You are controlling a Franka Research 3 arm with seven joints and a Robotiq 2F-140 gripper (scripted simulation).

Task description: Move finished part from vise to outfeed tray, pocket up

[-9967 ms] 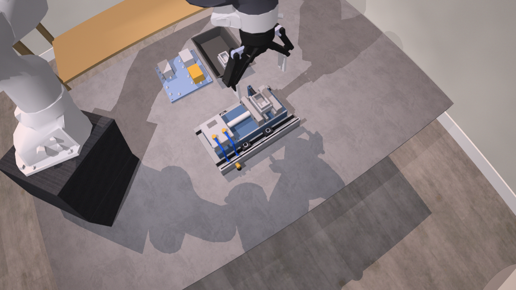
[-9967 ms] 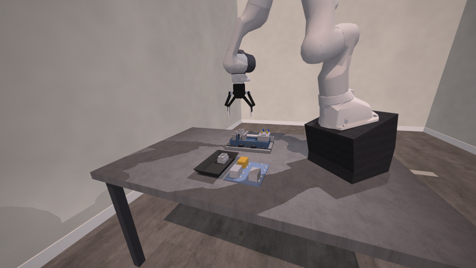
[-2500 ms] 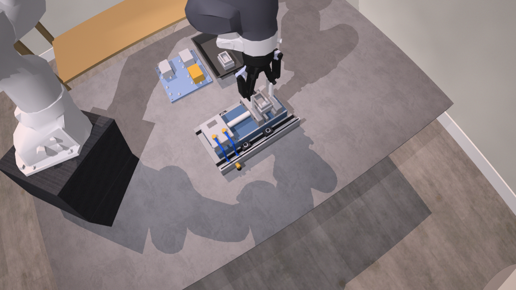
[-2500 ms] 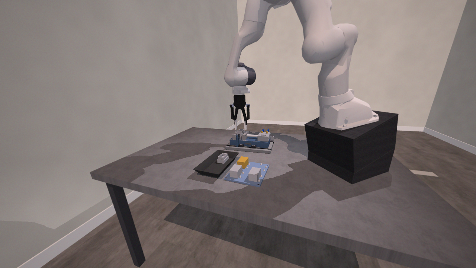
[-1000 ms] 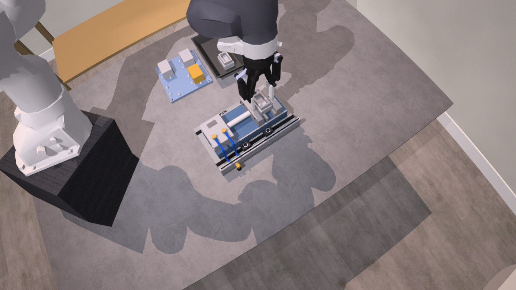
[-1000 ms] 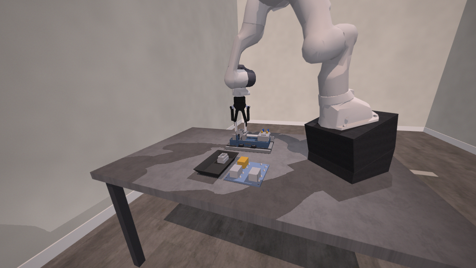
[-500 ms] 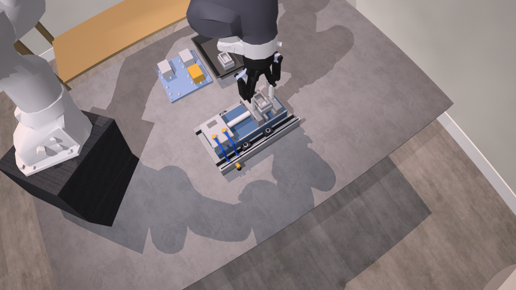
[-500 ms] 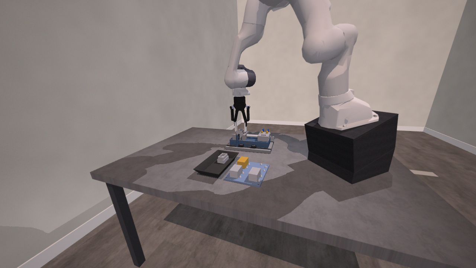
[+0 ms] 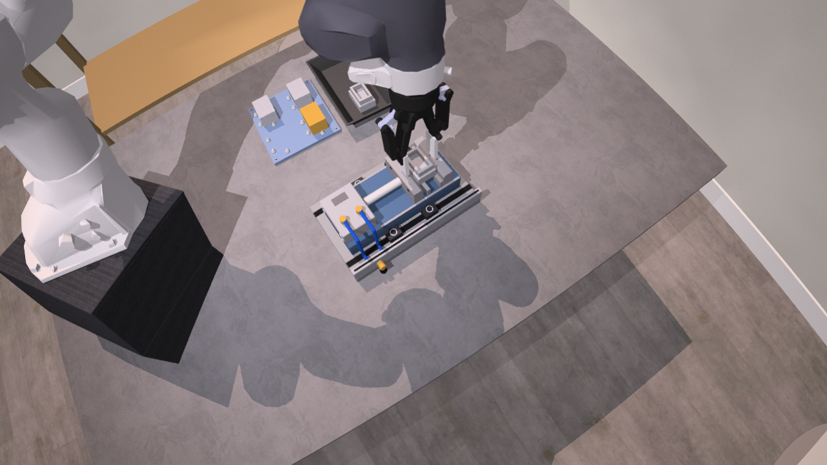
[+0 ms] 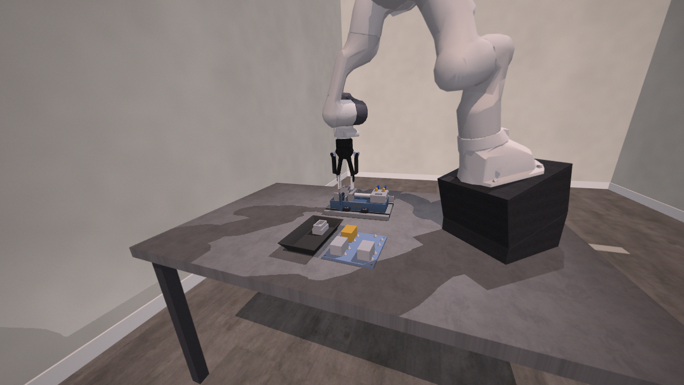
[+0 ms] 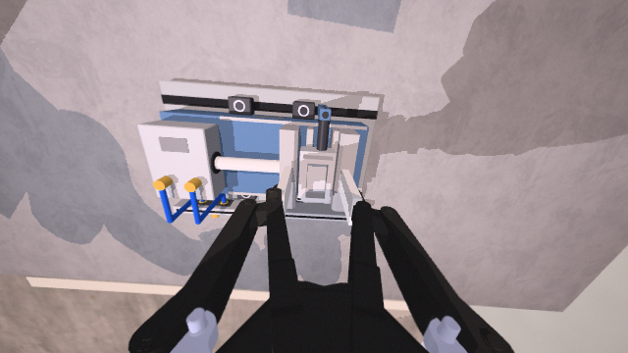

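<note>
Right now my hand is 100 mm above the vise, 60 mm past it and 10 mm to the right of it. Round my hand: orange block 290 mm to the left, 110 mm below, 70 mm behind; then light blue fixture plate 340 mm to the left, 130 mm below, 110 mm behind.
</note>
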